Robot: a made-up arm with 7 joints. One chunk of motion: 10 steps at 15 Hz.
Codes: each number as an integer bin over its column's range. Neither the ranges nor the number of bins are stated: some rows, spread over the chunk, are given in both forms.
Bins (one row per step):
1: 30 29 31 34 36 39 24
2: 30 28 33 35 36 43 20
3: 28 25 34 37 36 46 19
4: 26 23 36 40 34 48 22
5: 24 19 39 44 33 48 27
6: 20 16 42 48 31 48 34
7: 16 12 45 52 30 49 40
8: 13 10 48 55 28 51 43
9: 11 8 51 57 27 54 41
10: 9 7 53 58 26 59 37
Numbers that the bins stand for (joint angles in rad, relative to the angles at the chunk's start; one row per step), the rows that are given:
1: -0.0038 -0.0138 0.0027 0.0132 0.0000 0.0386 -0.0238
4: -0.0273 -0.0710 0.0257 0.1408 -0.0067 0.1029 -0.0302
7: -0.0860 -0.1757 0.0671 0.3960 -0.0200 0.1100 0.0270
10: -0.1271 -0.2233 0.1040 0.5237 -0.0333 0.1814 0.0175
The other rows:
2: -0.0038 -0.0233 0.0119 0.0344 0.0000 0.0671 -0.0365
3: -0.0156 -0.0519 0.0165 0.0770 0.0000 0.0886 -0.0397
5: -0.0390 -0.1090 0.0395 0.2259 -0.0100 0.1029 -0.0143
6: -0.0625 -0.1376 0.0533 0.3110 -0.0167 0.1029 0.0079
8: -0.1037 -0.1948 0.0810 0.4598 -0.0267 0.1243 0.0365
9: -0.1154 -0.2138 0.0948 0.5024 -0.0300 0.1457 0.0302

